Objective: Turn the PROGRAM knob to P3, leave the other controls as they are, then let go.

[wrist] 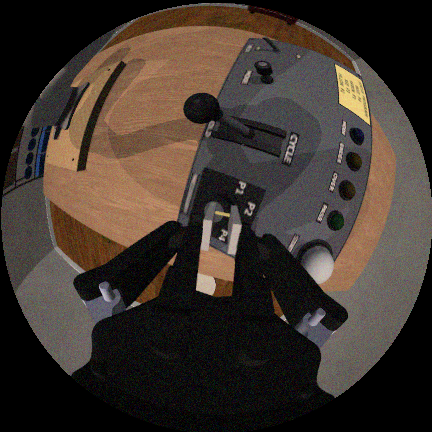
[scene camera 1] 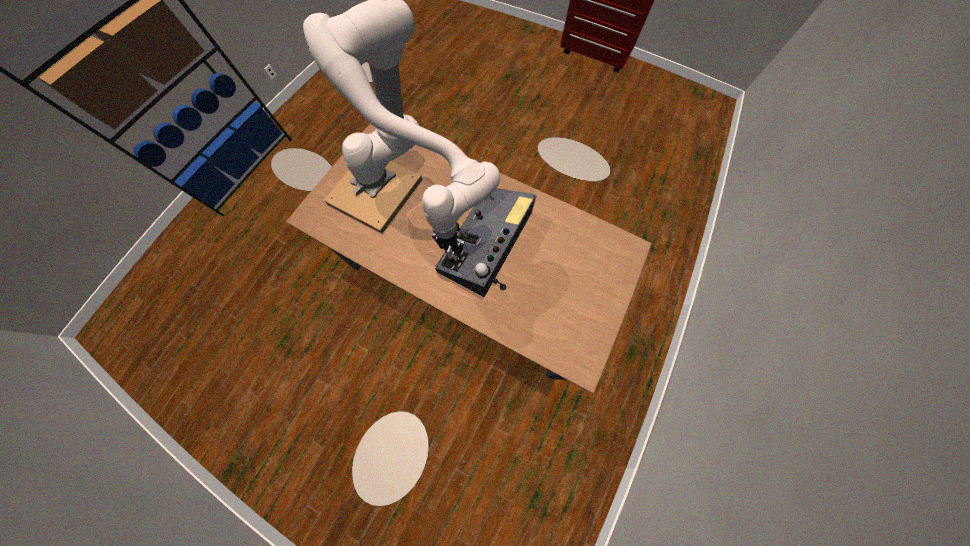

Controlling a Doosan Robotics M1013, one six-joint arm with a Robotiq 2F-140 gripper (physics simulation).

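Seen in the pictures: gripper, fingertip midpoint: (wrist: 221, 214) (scene camera 1: 453, 256); arm's base at its link origin: (wrist: 69, 106) (scene camera 1: 373, 178).
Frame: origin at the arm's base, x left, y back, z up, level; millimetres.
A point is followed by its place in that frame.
Note:
The PROGRAM knob (wrist: 214, 208) has a round grey top with a yellow pointer line. It stands on a black square plate (wrist: 212, 182) @(x -103, y -621, z 41 mm) on the grey console (scene camera 1: 493, 215) @(x 141, y -672, z 72 mm) (wrist: 305, 90) @(x 115, y -685, z 77 mm). In the wrist view, P1 and P2 show to the right of the knob and P4 below it; P3 is hidden behind the right finger. The pointer line runs right, slightly below P2; its exact setting cannot be told. My gripper (scene camera 1: 453, 258) @(x -132, y -650, z 81 mm) (wrist: 221, 214) @(x -132, y -650, z 81 mm) is shut on the knob, with one pad on each side. In the scene view the arm and fingers hide the knob.
Close by stand the CYCLE lever with its black ball (wrist: 201, 107) @(x -25, y -579, z 124 mm), a white dome (scene camera 1: 481, 269) @(x -134, y -800, z 161 mm) (wrist: 318, 265) @(x -118, y -773, z 153 mm) and a row of round buttons, including a green one (wrist: 335, 220) @(x -60, y -781, z 129 mm). The MODE knob (wrist: 263, 67) @(x 96, y -611, z 94 mm) and a yellow label (scene camera 1: 519, 210) @(x 208, y -767, z 116 mm) (wrist: 353, 94) @(x 189, y -766, z 115 mm) are farther back.

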